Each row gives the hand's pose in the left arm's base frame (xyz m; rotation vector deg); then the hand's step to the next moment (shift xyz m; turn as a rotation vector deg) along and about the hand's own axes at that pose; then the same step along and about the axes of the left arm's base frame.
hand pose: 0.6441 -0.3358 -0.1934 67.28 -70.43 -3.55
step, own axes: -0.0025 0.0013 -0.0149 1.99 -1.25 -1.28
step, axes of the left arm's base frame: 0.0094 0.0119 0.0011 2.43 -0.93 0.64
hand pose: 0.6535 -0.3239 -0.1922 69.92 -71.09 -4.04
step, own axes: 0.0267 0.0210 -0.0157 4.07 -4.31 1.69
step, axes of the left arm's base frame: 0.0109 0.0025 0.0357 2.75 -5.48 -0.68
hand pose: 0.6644 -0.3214 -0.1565 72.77 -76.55 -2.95
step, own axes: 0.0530 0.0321 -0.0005 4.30 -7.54 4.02
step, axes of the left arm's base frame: -0.0015 -0.0220 0.0579 3.10 -8.39 -3.38
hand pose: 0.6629 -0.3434 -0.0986 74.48 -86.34 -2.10
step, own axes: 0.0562 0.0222 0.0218 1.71 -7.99 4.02
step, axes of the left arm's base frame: -0.0197 -0.0438 0.0427 2.91 -6.73 -5.40
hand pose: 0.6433 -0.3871 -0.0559 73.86 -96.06 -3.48
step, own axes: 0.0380 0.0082 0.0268 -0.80 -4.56 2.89
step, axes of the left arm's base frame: -0.0230 -0.0383 0.0154 1.16 -2.78 -4.55
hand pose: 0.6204 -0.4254 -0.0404 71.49 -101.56 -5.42
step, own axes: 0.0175 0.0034 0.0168 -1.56 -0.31 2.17
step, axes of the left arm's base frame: -0.0152 -0.0189 0.0035 -1.26 0.14 -2.37
